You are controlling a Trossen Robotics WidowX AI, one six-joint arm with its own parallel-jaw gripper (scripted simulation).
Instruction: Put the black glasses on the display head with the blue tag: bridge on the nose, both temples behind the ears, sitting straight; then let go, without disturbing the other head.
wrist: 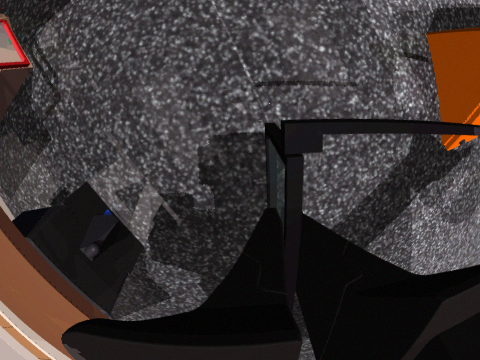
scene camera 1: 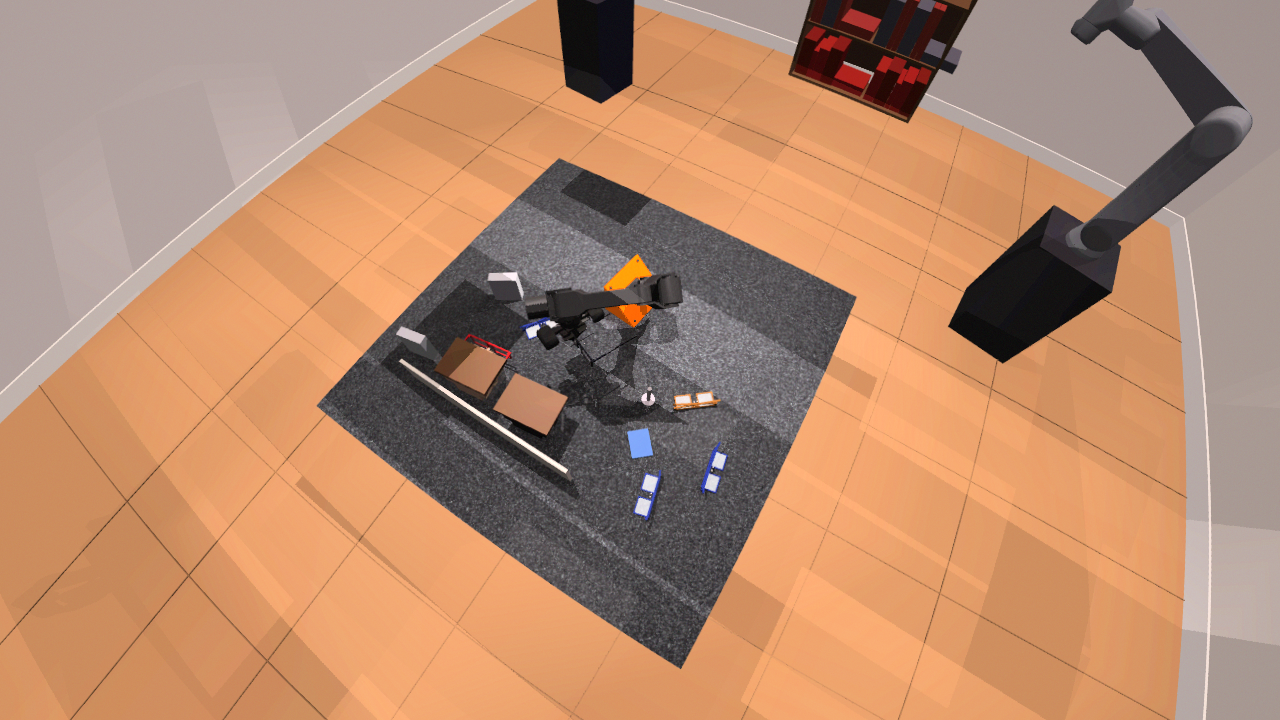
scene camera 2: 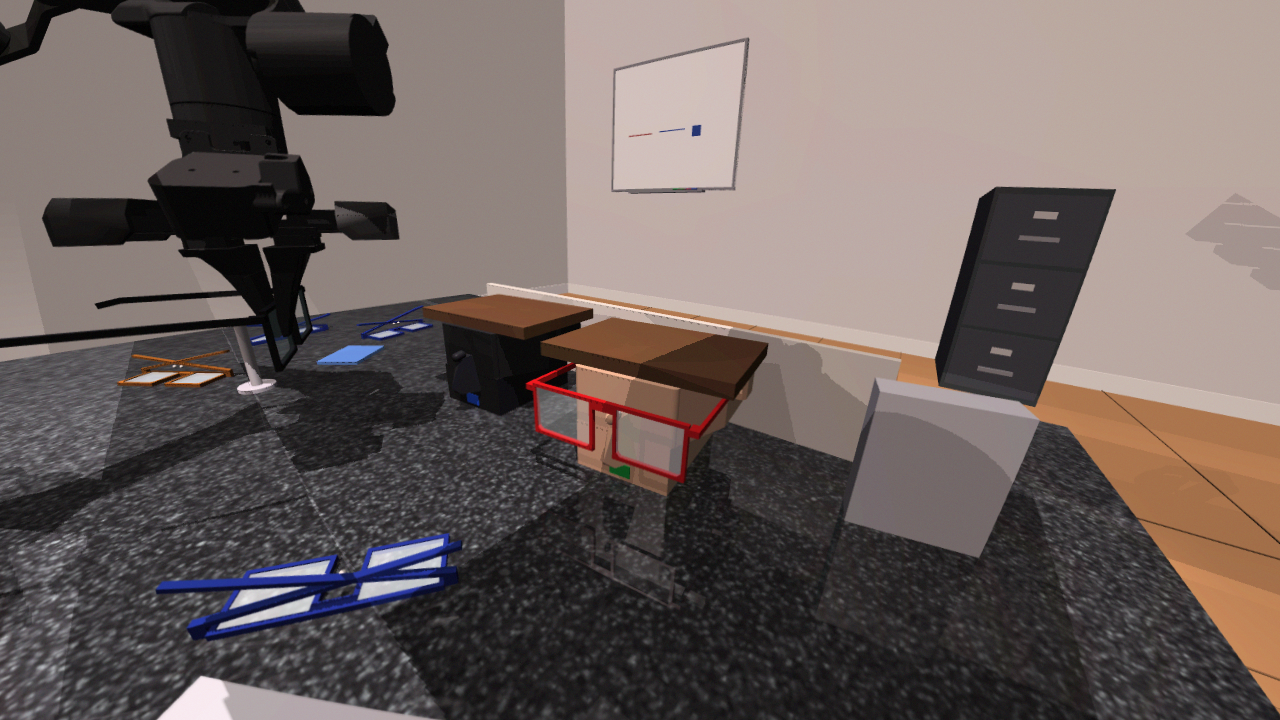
Labels:
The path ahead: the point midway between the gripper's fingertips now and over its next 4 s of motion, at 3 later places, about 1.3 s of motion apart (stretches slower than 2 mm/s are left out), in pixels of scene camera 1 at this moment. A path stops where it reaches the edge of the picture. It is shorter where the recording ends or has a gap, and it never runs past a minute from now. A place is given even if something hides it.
My gripper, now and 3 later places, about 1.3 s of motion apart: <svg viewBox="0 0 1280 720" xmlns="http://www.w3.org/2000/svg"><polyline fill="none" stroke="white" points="573,339 573,344 574,350 576,353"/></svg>

